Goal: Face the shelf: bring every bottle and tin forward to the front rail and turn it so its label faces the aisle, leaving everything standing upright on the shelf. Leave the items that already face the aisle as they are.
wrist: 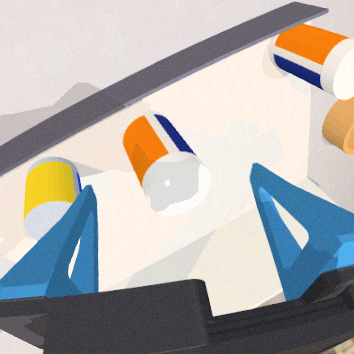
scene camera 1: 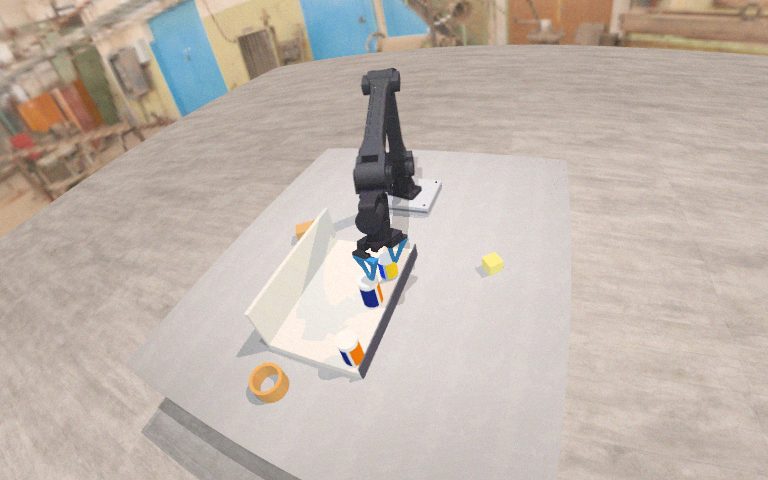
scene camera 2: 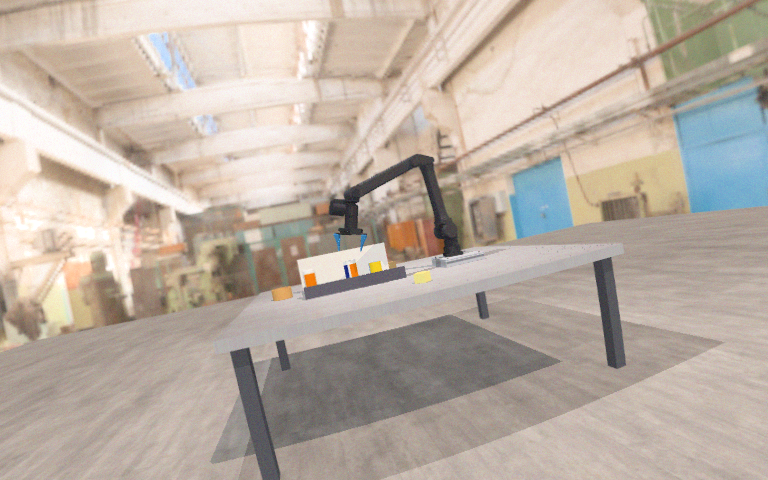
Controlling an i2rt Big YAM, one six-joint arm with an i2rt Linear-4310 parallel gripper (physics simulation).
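Frame: origin at the arm's base, x back, y right, z up, level; millimetres.
Where they show: gripper, fingertip midpoint: point(wrist: 173, 180) point(scene camera 1: 383, 270) point(scene camera 2: 349, 251); arm's base, origin of the base link: point(scene camera 1: 404, 192) point(scene camera 2: 453, 255).
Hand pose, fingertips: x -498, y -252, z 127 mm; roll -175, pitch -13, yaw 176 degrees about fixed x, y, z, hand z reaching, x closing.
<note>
Things, the pixels of their centre, and the offset from my fingertips. "spot": a spot on its surface instead.
- shelf, surface spot: point(scene camera 1: 289, 276) spot: dy +278, dx -106, dz -44 mm
- dark front rail, body centre: point(wrist: 119, 91) point(scene camera 1: 392, 305) point(scene camera 2: 356, 283) dy +0, dx +2, dz -145 mm
- yellow-labelled tin, body centre: point(wrist: 54, 198) point(scene camera 1: 387, 266) point(scene camera 2: 375, 269) dy +70, dx +96, dz -105 mm
- middle bottle, body centre: point(wrist: 160, 157) point(scene camera 1: 370, 291) point(scene camera 2: 351, 271) dy +53, dx -15, dz -91 mm
- end bottle, body centre: point(wrist: 316, 56) point(scene camera 1: 350, 349) point(scene camera 2: 310, 280) dy -11, dx -195, dz -92 mm
- orange ring, body centre: point(wrist: 352, 123) point(scene camera 1: 269, 382) point(scene camera 2: 282, 293) dy +151, dx -374, dz -142 mm
- yellow cube, body centre: point(scene camera 1: 492, 263) point(scene camera 2: 422, 277) dy -200, dx +271, dz -148 mm
- orange block, body centre: point(scene camera 1: 308, 231) dy +489, dx +157, dz -142 mm
The shelf point(scene camera 1: 289, 276) point(scene camera 2: 325, 263) has a dark front rail point(scene camera 1: 389, 318) point(scene camera 2: 356, 282) point(wrist: 175, 64). A yellow-labelled tin point(scene camera 1: 388, 268) point(scene camera 2: 375, 266) point(wrist: 49, 184) stands upright close to the rail, yellow towards the aisle. The middle bottle point(scene camera 1: 370, 295) point(scene camera 2: 351, 270) point(wrist: 145, 144) stands upright with a small gap to the rail; orange and navy both show from the aisle, so its label is partly turned. The end bottle point(scene camera 1: 351, 350) point(scene camera 2: 310, 279) point(wrist: 311, 47) stands upright at the rail, orange towards the aisle. My gripper point(scene camera 1: 382, 270) point(scene camera 2: 350, 249) point(wrist: 173, 180) is open and empty above the shelf, over the middle bottle's area.
An orange ring point(scene camera 1: 255, 392) point(scene camera 2: 282, 293) point(wrist: 336, 131) lies beyond the shelf's end. A yellow cube point(scene camera 1: 492, 263) point(scene camera 2: 422, 277) lies on the aisle side. An orange block point(scene camera 1: 304, 229) is partly hidden behind the shelf's back panel. The yellow tin stands near one finger in the wrist view.
</note>
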